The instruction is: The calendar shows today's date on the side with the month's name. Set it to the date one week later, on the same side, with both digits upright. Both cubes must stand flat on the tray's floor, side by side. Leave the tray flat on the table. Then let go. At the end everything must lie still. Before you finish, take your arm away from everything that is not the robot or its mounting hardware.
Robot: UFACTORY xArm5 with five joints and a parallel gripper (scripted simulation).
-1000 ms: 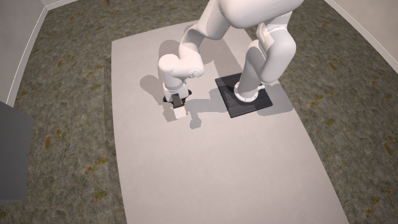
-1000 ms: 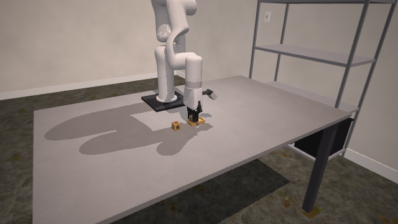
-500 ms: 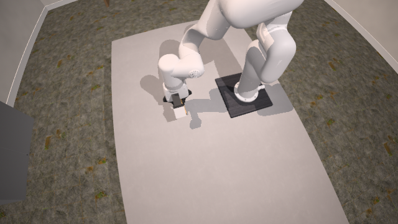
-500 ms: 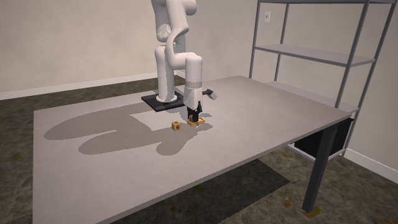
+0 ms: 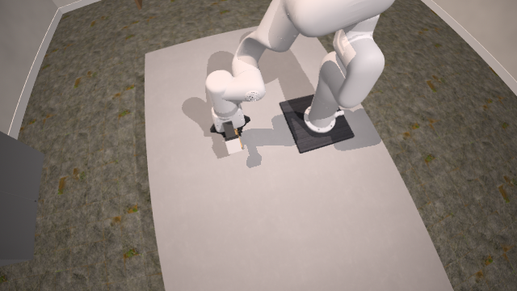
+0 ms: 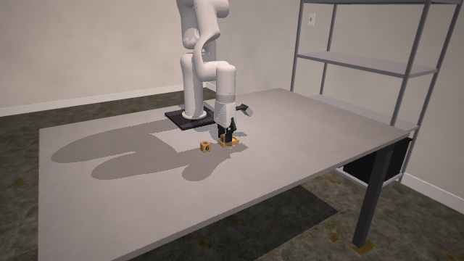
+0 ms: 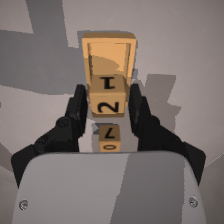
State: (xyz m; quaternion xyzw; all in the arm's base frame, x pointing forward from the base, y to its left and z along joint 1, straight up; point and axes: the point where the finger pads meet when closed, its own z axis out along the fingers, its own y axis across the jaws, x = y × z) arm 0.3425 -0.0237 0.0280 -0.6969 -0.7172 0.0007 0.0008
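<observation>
Now: the wooden calendar tray 3 cm below my hand and 2 cm to the left of it.
</observation>
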